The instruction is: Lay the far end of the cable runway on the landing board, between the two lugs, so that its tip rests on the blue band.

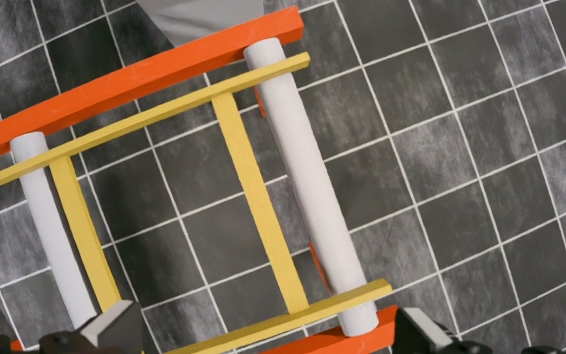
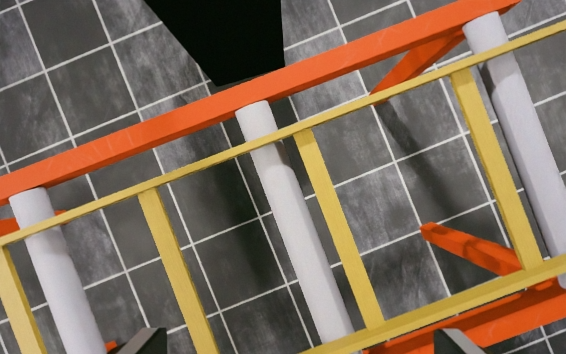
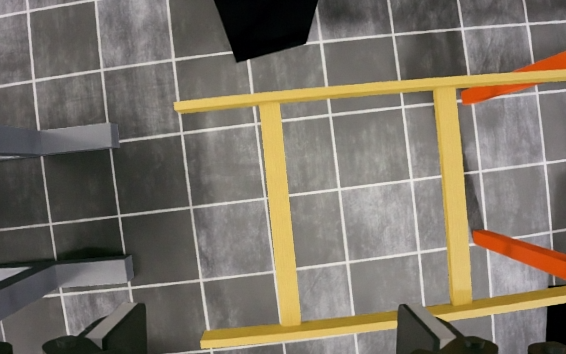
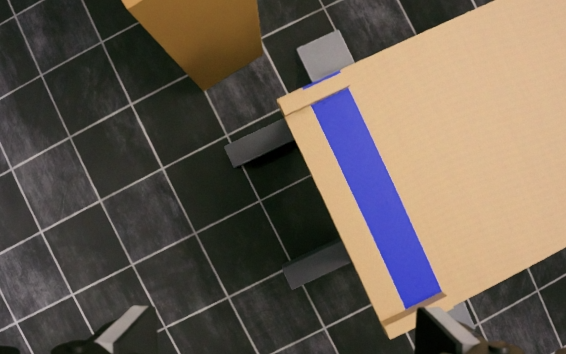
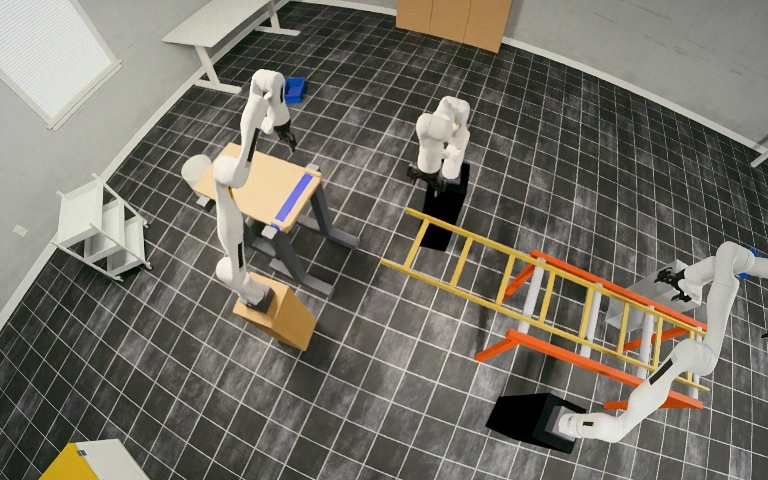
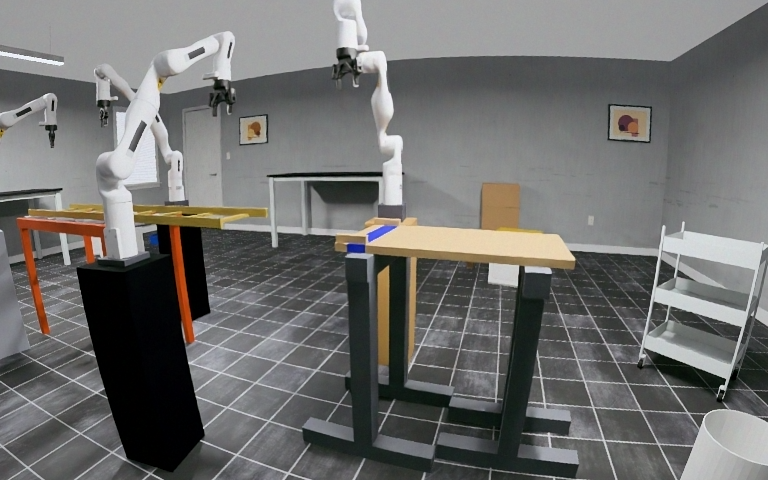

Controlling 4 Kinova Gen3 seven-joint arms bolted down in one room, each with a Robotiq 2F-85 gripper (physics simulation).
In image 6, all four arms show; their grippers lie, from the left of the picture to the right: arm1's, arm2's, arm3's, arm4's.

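The cable runway, a yellow ladder (image 1: pixel 260 200) (image 2: pixel 337 225) (image 3: pixel 280 215) (image 5: pixel 461 263) (image 6: pixel 257 212), lies level on white rollers. Its far end juts out over the floor, apart from the landing board (image 4: pixel 475 150) (image 5: pixel 254 186) (image 6: pixel 475 243). The blue band (image 4: pixel 375 195) (image 5: pixel 293 198) (image 6: pixel 380 232) is bare between two small wooden lugs. Arm1's gripper (image 1: pixel 270 327) (image 6: pixel 52 141) and arm2's gripper (image 2: pixel 300 342) (image 6: pixel 103 118) are open above the runway. Arm3's gripper (image 3: pixel 272 325) (image 6: pixel 222 110) is open above its far part. Arm4's gripper (image 4: pixel 285 327) (image 6: pixel 346 82) is open, high near the board's edge.
An orange stand (image 1: pixel 150 75) (image 2: pixel 150 132) (image 5: pixel 583 363) (image 6: pixel 182 283) carries the rollers (image 1: pixel 310 185) (image 2: pixel 295 225). Black pedestals (image 5: pixel 526 418) (image 6: pixel 135 350) stand on both sides of the runway. A tan pedestal (image 5: pixel 297 319) stands beside the board. A white trolley (image 6: pixel 685 353) stands beyond it.
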